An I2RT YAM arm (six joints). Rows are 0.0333 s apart.
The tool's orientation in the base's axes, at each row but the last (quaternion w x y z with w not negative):
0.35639 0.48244 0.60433 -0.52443
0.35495 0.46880 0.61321 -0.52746
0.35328 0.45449 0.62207 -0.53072
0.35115 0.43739 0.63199 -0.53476
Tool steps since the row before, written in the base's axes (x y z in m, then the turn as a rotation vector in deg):
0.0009 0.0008 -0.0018 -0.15 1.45 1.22
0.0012 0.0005 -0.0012 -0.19 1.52 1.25
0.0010 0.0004 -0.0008 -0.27 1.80 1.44
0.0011 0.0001 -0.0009 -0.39 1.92 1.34
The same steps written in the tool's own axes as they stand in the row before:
0.0016 0.0014 -0.0005 -0.80 -0.52 -1.65
0.0008 0.0015 -0.0003 -0.80 -0.57 -1.72
0.0005 0.0012 -0.0003 -0.89 -0.70 -2.02
0.0004 0.0014 0.0000 -0.74 -0.77 -2.12

